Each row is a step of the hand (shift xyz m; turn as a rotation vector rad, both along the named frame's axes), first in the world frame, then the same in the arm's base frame.
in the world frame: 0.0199 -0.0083 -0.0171 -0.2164 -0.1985 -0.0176
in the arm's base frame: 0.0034 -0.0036 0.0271 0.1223 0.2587 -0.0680
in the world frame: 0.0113 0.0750 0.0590 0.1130 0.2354 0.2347
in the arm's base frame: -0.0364 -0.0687 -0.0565 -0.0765 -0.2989 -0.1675
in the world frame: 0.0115 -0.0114 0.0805 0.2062 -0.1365 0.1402
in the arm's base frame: 0.0486 -0.0426 -0.0506 0.2226 -0.1682 0.0546
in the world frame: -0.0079 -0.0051 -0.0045 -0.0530 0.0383 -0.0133
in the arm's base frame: 0.0009 0.0104 -0.0001 -0.0497 0.0310 -0.0320
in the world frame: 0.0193 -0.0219 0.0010 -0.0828 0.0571 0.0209
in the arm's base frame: 0.0233 -0.0061 0.0165 -0.0565 0.0295 -0.0806
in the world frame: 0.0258 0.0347 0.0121 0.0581 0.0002 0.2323
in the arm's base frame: -0.0197 -0.0403 -0.0022 0.1163 -0.1562 -0.1394
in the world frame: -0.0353 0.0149 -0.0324 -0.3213 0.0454 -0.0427
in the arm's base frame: -0.0345 0.0364 -0.0009 -0.1218 0.2484 -0.1749
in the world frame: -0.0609 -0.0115 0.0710 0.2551 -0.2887 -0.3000
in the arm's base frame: 0.0302 0.0176 -0.0875 0.1656 0.0697 0.4541
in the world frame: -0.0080 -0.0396 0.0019 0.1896 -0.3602 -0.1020
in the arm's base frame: 0.0337 0.0220 0.0038 0.3045 0.0553 0.2834
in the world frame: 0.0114 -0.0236 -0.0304 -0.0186 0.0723 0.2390
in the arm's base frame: 0.0090 0.0158 0.0358 0.0415 -0.1309 -0.2094
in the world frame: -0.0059 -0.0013 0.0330 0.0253 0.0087 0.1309
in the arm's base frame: 0.0149 -0.0107 -0.0281 0.0566 -0.0859 -0.0853
